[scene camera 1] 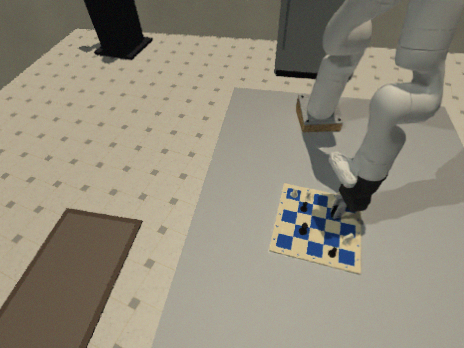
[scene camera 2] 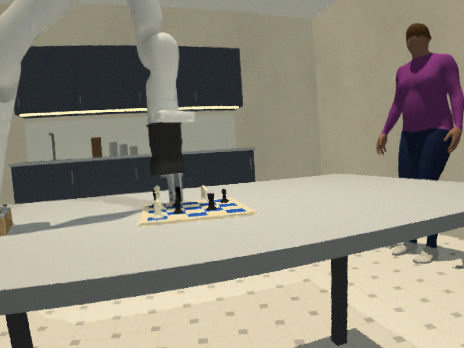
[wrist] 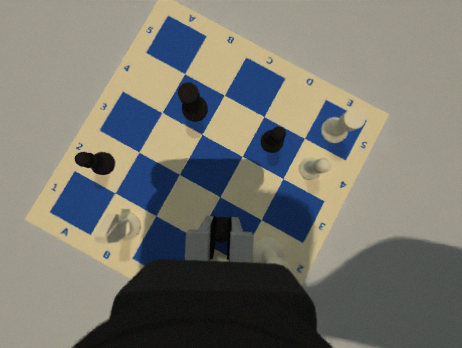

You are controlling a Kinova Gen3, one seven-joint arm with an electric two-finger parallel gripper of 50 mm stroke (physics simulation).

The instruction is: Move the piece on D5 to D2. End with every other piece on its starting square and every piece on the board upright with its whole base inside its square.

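Frame: origin at the arm's base, x up, y left, z back, level; metres.
Where they show: gripper, fingertip midpoint: (scene camera 1: pixel 335 214) (wrist: pixel 221 230); arm's base at its link origin: (scene camera 1: pixel 319 109).
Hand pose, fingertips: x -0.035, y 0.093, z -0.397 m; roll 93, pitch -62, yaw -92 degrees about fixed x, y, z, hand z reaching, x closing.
Observation:
Each offset is from my fingertips to the top centre of the thing.
The chessboard (scene camera 1: pixel 276 246) (scene camera 2: pixel 249 213) (wrist: pixel 39 214) lies flat on the table. D5 (wrist: pixel 295 106) is bare. My gripper (scene camera 1: pixel 337 210) (scene camera 2: pixel 175 199) (wrist: pixel 221 230) is shut low over the D2 area. A black piece @[dz +0.000, dx +0.024, dy -0.001 m] (wrist: pixel 221 229) is between its fingers; its base is hidden, so I cannot tell exactly how it sits or whether it touches the board. Beside the right finger, a white piece @[dz +0.041, dx +0.042, dy -0.002 m] (wrist: pixel 270 251) stands around E2, partly hidden. D1 and E1 are mostly hidden under the gripper in the wrist view.
Upright pieces: black rook @[dz -0.070, dx +0.023, dy -0.074 m] (wrist: pixel 194 106) on B4, black piece @[dz +0.000, dx +0.021, dy -0.082 m] (wrist: pixel 273 140) on D4, white rook @[dz +0.040, dx +0.023, dy -0.116 m] (wrist: pixel 334 129) on E5, white pawn @[dz +0.038, dx +0.021, dy -0.079 m] (wrist: pixel 314 168) on E4, black pawn @[dz -0.110, dx +0.021, dy +0.003 m] (wrist: pixel 102 163) on A2, white knight @[dz -0.067, dx +0.029, dy +0.035 m] (wrist: pixel 120 226) on B1. The arm's shadow crosses the board.

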